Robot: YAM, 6 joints.
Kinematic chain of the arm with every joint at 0, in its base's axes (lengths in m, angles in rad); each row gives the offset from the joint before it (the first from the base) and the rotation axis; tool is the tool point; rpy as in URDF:
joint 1: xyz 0 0 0.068 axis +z
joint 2: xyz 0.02 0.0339 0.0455 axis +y
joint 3: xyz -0.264 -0.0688 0 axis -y
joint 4: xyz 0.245 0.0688 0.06 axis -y
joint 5: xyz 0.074 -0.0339 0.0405 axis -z
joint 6: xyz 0.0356 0 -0.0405 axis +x
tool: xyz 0 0 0 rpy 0 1.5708 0
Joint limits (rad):
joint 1: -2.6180..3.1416
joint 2: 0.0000..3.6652
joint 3: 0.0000..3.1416
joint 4: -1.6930..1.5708
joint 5: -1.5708..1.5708
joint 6: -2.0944..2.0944
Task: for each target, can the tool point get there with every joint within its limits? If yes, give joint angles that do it. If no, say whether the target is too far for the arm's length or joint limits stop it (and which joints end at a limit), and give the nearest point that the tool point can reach.
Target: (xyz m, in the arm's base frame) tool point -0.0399 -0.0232 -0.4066
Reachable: no: joint limits stop it (at a limit: joint 2) | nearest point -0.0702 -0.0408 -0.3393 | short by 0.076 m
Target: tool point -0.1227 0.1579 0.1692
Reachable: yes | joints 2.1350 1.1100 0.4651 -0.2551 -0.5718 -0.7291
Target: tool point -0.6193 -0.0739 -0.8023
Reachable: no: too far | nearest point -0.4032 -0.0048 -0.3453 | short by 0.510 m
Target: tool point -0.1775 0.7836 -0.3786
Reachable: no: too far | nearest point -0.1220 0.5385 -0.2155 | short by 0.300 m
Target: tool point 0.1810 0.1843 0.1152
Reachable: yes | joints 0.8334 1.5527 0.5725 -0.0392 0.2866 -0.8110
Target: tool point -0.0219 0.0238 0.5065
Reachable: yes | joints 1.9101 0.5607 0.9559 0.8889 -0.3650 -0.6885
